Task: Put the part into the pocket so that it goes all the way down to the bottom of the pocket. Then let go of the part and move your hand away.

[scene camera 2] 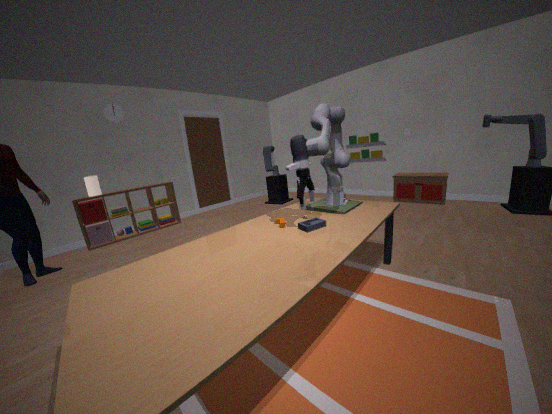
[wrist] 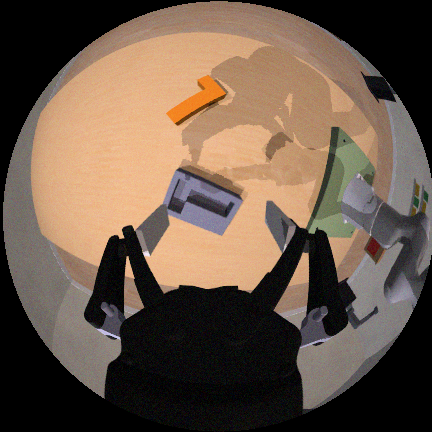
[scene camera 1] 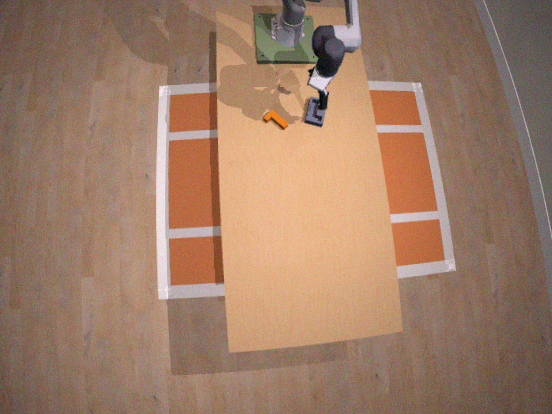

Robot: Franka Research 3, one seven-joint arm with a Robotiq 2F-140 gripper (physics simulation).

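The orange L-shaped part (scene camera 1: 278,121) (scene camera 2: 282,223) (wrist: 196,105) lies flat on the table, apart from the block. The blue-grey block (scene camera 1: 314,122) (scene camera 2: 312,226) (wrist: 212,222) rests on the table with its L-shaped pocket facing up; the pocket is empty in the wrist view. My gripper (scene camera 1: 324,103) (scene camera 2: 307,202) (wrist: 215,212) is open with nothing between its fingers. It hangs above the table by the block, with its fingertips above the block's height. In scene camera 1 the fingers hide some of the block's edge.
The arm's green base plate (scene camera 1: 265,54) (scene camera 2: 350,206) (wrist: 345,155) stands at the robot's end of the table (scene camera 1: 305,225) (scene camera 2: 200,280) (wrist: 100,150). The arm's shadow falls around the part. A person (scene camera 2: 15,210) stands at the far left in scene camera 2.
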